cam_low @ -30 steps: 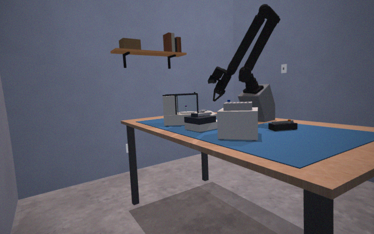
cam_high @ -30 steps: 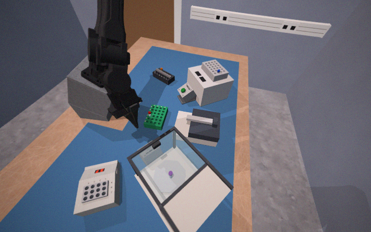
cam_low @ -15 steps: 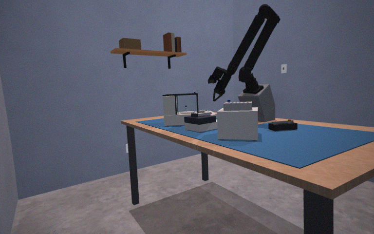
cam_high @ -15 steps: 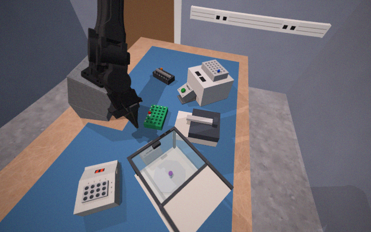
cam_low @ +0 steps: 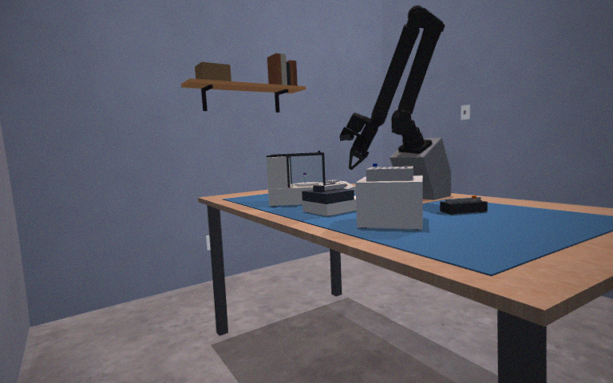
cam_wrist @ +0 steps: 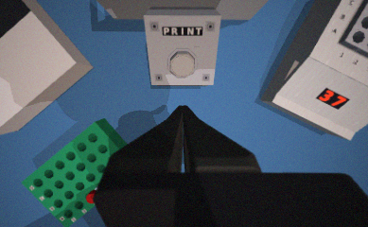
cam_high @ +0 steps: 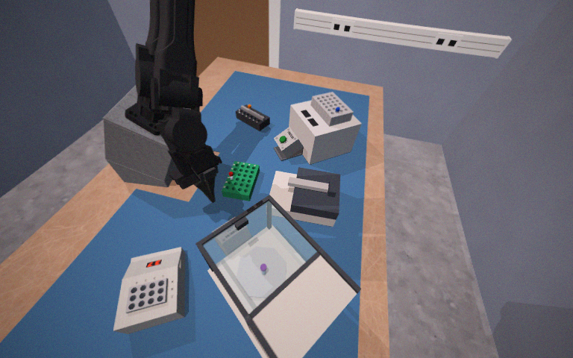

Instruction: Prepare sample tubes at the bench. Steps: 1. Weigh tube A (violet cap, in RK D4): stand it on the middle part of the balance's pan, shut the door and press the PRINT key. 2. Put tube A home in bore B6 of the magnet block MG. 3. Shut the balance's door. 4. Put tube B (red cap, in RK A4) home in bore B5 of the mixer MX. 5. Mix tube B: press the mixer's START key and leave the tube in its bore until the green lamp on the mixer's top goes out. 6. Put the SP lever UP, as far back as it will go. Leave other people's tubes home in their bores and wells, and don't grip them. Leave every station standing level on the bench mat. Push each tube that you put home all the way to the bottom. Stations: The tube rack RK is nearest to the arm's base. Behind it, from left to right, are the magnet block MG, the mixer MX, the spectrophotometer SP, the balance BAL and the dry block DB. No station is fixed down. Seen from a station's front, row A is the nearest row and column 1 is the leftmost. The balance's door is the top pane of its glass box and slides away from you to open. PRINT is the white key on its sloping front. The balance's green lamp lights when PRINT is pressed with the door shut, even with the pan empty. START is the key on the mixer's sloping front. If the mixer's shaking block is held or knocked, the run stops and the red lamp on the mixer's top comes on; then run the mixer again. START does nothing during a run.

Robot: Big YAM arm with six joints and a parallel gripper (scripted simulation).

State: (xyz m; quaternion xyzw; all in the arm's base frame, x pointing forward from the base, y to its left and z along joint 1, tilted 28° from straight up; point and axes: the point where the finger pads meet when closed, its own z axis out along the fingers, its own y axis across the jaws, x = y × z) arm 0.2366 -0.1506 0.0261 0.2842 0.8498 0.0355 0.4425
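Right now the white print key is 4 cm ahead of my hand, 2 cm to the right of it and 7 cm below it. The rest, counted from my hand: dry block DB: 5 cm behind, 19 cm to the right, 11 cm below; then green rack RK: 1 cm behind, 16 cm to the left, 13 cm below; then balance door: 14 cm ahead, 8 cm to the right, 7 cm above.
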